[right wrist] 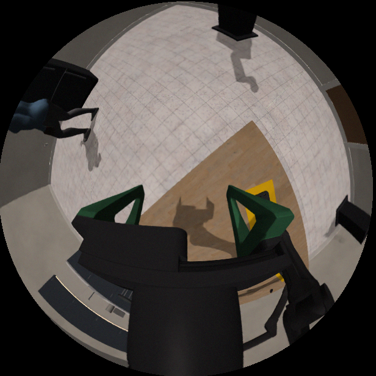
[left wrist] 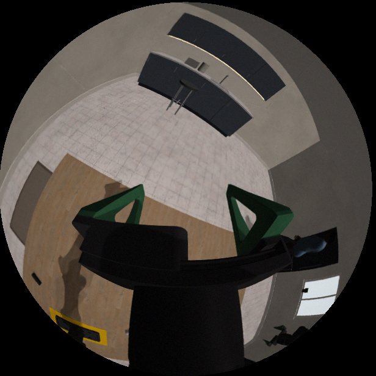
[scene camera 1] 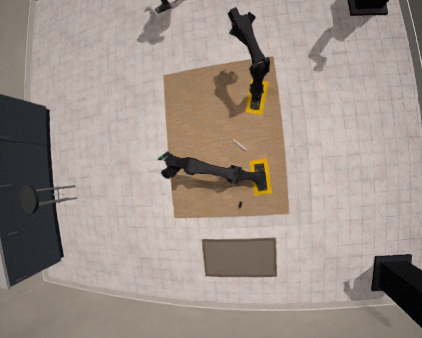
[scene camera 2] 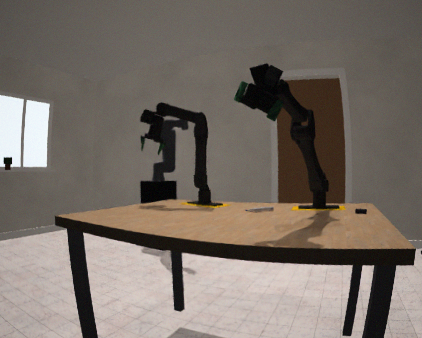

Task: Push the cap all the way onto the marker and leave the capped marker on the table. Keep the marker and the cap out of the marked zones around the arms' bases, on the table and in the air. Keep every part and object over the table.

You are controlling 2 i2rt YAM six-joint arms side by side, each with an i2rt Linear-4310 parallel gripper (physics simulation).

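Where they show: left gripper, between the fingertips: (scene camera 1: pixel 162 165) (scene camera 2: pixel 252 106); right gripper, between the fingertips: (scene camera 1: pixel 242 38) (scene camera 2: pixel 149 153); left arm's base, origin of its link: (scene camera 1: pixel 260 177) (scene camera 2: pixel 318 208); right arm's base, origin of its link: (scene camera 1: pixel 256 96) (scene camera 2: pixel 204 204).
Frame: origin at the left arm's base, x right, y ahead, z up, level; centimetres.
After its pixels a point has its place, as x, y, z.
A light grey marker (scene camera 1: pixel 239 144) @(26.2, 11.8, 1.7) (scene camera 2: pixel 260 209) @(25.9, 12.9, 1.0) lies on the table between the two arm bases. A short black cap (scene camera 1: pixel 240 204) @(-17.9, 17.8, 1.9) (scene camera 2: pixel 360 211) @(-17.9, 18.8, 1.0) (left wrist: pixel 36 278) lies apart from it, near the table's lower edge in scene camera 1, beyond the left arm's base. My left gripper (scene camera 1: pixel 163 164) @(18.7, 58.7, 35.2) (scene camera 2: pixel 257 101) @(18.7, 58.7, 35.2) (left wrist: pixel 185 188) is open and empty, high up near the table's left edge in scene camera 1. My right gripper (scene camera 1: pixel 241 21) (scene camera 2: pixel 151 149) @(90.5, -2.3, 27.6) (right wrist: pixel 185 189) is open and empty, raised well above table height; in scene camera 1 it shows past the table's upper edge.
Yellow outlines mark the zones around the right arm's base (scene camera 1: pixel 254 112) @(48.2, -3.2, 0.1) and the left arm's base (scene camera 1: pixel 263 193) @(-12.3, -0.2, 0.1). The wooden table (scene camera 1: pixel 200 110) @(58.1, 37.2, 0.0) (scene camera 2: pixel 150 225) @(53.0, 56.3, 0.0) bears both bases. A grey-brown mat (scene camera 1: pixel 240 257) lies on the floor below the table in scene camera 1.
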